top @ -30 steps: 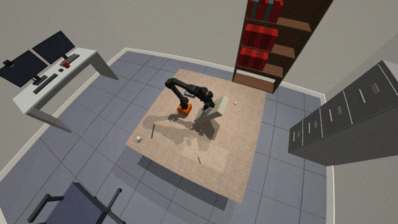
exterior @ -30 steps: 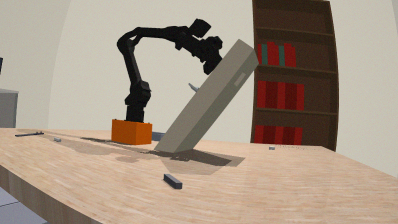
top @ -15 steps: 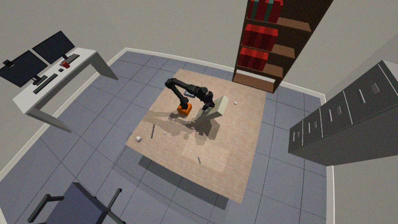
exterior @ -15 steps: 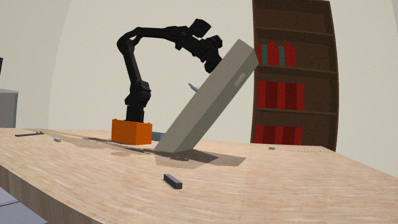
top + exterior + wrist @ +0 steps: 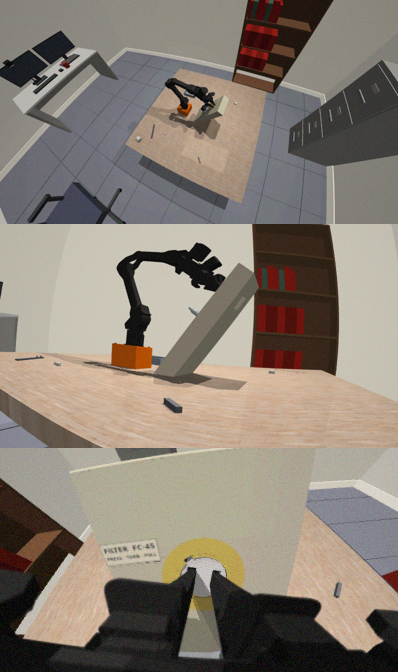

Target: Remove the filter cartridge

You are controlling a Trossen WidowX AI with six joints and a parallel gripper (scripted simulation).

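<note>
Right now my gripper tip is 10 mm short of the round filter cartridge and 10 mm above it. From my gripper tip the other things lie so: white peg: 470 mm behind, 290 mm to the right, 280 mm below; then dark block: 450 mm to the right, 280 mm below, 30 mm behind; then white piece: 290 mm to the left, 270 mm below, 200 mm ahead.
</note>
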